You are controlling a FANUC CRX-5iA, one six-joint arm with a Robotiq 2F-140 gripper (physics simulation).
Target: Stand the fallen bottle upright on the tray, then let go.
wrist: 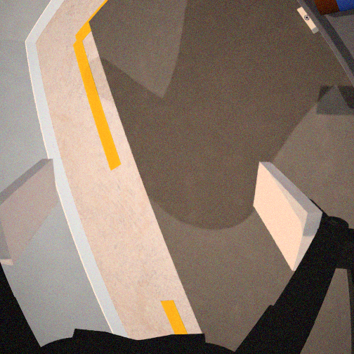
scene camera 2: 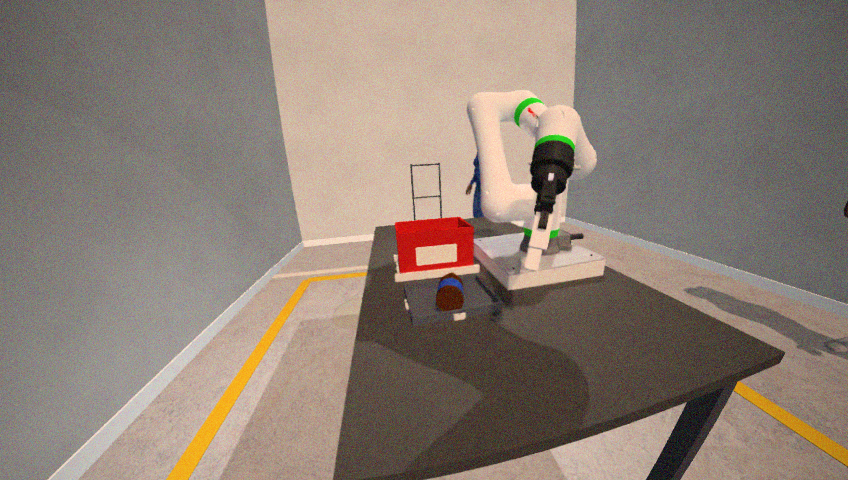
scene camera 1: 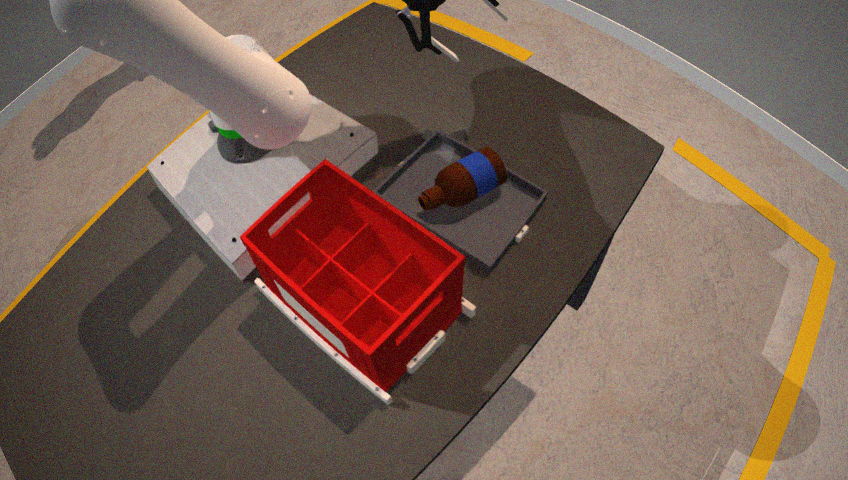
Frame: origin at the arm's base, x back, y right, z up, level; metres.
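Where they show: gripper, fingertip midpoint: (scene camera 2: 533, 260) (scene camera 1: 480, 37).
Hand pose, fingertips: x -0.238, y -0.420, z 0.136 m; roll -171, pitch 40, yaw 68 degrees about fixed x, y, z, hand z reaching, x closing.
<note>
Things, the pixels of their centre, and the offset from my fingertips. "spot": a spot on its surface instead.
- brown bottle at the middle of its body: (scene camera 1: 459, 183) (scene camera 2: 450, 287) dx -0.143, dy +0.207, dz -0.158 m
- grey tray at a spot on its surface: (scene camera 1: 482, 237) spot: dx -0.231, dy +0.241, dz -0.195 m
- red divided crate at the middle of its body: (scene camera 1: 351, 277) (scene camera 2: 432, 246) dx -0.178, dy +0.471, dz -0.113 m
The brown bottle (scene camera 1: 455, 184) (scene camera 2: 450, 300) with a blue label lies on its side on the grey tray (scene camera 1: 482, 237) (scene camera 2: 421, 304). In scene camera 1 its neck points to the lower left, towards the red crate. In the wrist view, part of the bottle (wrist: 327, 6) shows at the top right corner, beyond the tray's rim (wrist: 334, 44). My gripper (scene camera 1: 474, 30) (scene camera 2: 535, 248) (wrist: 154, 182) is wide open with no object between its fingers. It hangs above the table, off to the side of the tray and apart from the bottle.
A red divided crate (scene camera 1: 446, 315) (scene camera 2: 434, 230) stands close beside the tray, with white strips around its foot. The robot's white base plate (scene camera 1: 208, 178) (scene camera 2: 556, 274) is near both. Small white blocks (scene camera 1: 521, 233) (scene camera 2: 459, 316) (wrist: 306, 19) sit at the tray's edge.
</note>
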